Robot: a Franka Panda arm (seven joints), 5 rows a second.
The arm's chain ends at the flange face. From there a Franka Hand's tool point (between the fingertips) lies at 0.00 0.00 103.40 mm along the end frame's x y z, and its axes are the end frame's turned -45 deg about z.
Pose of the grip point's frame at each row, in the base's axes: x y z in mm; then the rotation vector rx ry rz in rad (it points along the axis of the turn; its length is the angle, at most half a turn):
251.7 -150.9 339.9 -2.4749 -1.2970 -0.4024
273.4 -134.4 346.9 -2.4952 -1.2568 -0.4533
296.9 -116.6 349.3 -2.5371 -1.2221 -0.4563
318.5 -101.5 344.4 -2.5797 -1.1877 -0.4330
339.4 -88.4 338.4 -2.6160 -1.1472 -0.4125
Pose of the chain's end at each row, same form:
241.4 -192.5 434.0 -2.7201 -0.2455 -0.1937
259.0 -176.7 440.2 -2.7131 -0.2008 -0.2423
280.7 -156.7 443.2 -2.7359 -0.1539 -0.2558
302.4 -138.8 439.5 -2.7648 -0.1072 -0.2449
323.4 -123.6 434.3 -2.7856 -0.0573 -0.2334

